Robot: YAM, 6 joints.
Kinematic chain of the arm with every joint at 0, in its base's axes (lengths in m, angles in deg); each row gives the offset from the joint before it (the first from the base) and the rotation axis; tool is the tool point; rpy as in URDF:
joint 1: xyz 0 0 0.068 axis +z
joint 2: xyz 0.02 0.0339 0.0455 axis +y
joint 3: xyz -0.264 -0.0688 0 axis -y
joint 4: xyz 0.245 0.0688 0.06 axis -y
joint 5: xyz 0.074 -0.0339 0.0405 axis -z
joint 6: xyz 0.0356 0 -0.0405 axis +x
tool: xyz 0 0 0 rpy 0 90 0
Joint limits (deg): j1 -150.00..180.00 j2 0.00..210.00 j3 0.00..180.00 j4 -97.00..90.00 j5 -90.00..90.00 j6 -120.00..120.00
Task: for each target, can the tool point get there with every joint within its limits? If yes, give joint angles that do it. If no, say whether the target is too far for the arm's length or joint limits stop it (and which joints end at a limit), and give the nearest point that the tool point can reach.
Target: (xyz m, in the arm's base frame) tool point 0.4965 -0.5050 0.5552
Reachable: no: too far | nearest point 0.3833 -0.3898 0.4515 | short by 0.192 m
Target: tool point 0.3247 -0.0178 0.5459
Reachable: yes | joints -1.33 94.86 127.09 -38.64 16.78 30.45
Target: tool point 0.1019 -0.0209 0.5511
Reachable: yes | joints -5.98 49.33 69.04 45.61 16.56 -8.08
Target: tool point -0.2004 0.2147 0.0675
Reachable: yes | joints 139.31 111.87 34.55 30.59 64.34 -85.24
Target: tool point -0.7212 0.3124 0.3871
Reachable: no: too far | nearest point -0.5592 0.2422 0.3240 | short by 0.188 m
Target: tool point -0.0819 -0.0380 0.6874
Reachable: yes | joints 33.11 59.10 121.87 44.90 -21.28 -98.08
